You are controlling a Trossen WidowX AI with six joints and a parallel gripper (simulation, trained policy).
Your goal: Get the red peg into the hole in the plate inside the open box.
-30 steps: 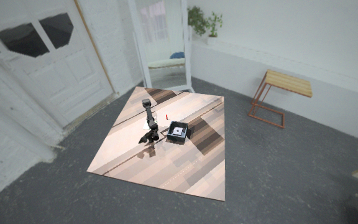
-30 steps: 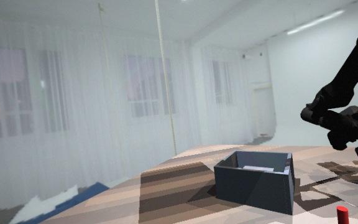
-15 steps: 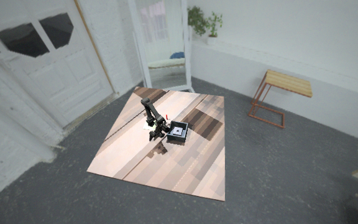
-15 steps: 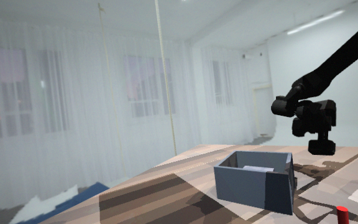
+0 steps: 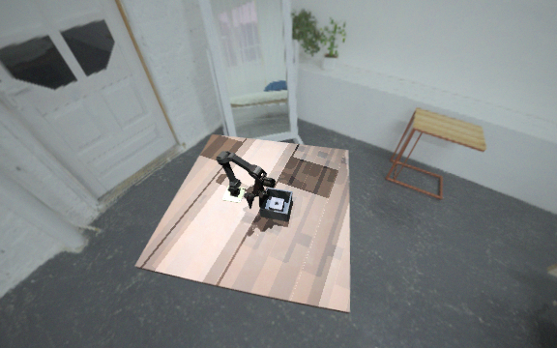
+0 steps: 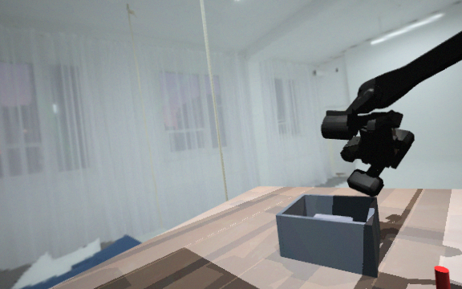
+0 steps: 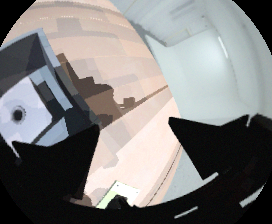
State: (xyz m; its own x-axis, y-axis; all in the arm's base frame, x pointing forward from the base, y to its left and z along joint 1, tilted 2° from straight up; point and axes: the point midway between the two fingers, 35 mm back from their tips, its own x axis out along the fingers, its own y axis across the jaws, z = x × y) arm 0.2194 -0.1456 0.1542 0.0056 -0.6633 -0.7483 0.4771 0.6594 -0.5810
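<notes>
The red peg lies 60 mm behind my gripper tip, 290 mm to the left of it and 90 mm below it. Round my gripper tip: pale plate (110 mm ahead, 120 mm to the left, 90 mm below); then grey box (110 mm ahead, 120 mm to the left, 110 mm below).
</notes>
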